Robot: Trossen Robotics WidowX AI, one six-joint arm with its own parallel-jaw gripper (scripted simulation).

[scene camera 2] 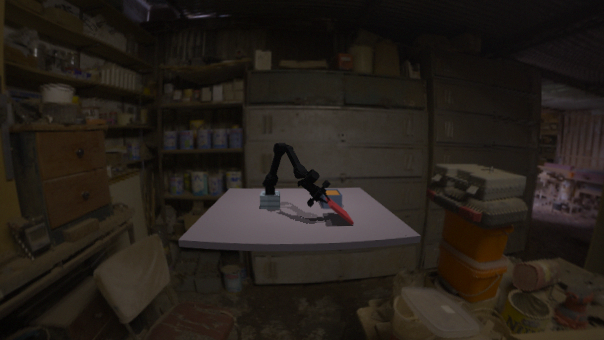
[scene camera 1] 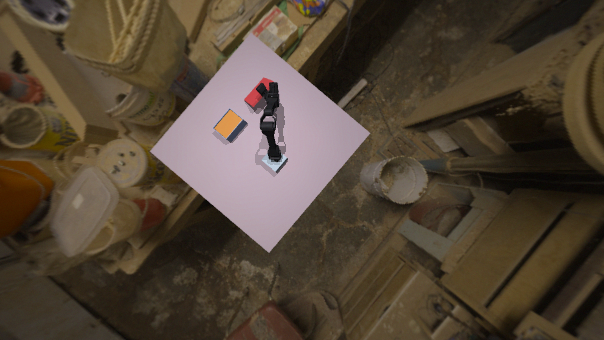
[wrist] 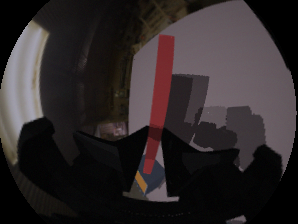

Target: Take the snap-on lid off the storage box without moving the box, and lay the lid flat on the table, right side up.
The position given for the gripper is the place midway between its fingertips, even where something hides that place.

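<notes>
Visible here are a red lid [wrist: 163, 76] and the gripper [wrist: 155, 129].
</notes>
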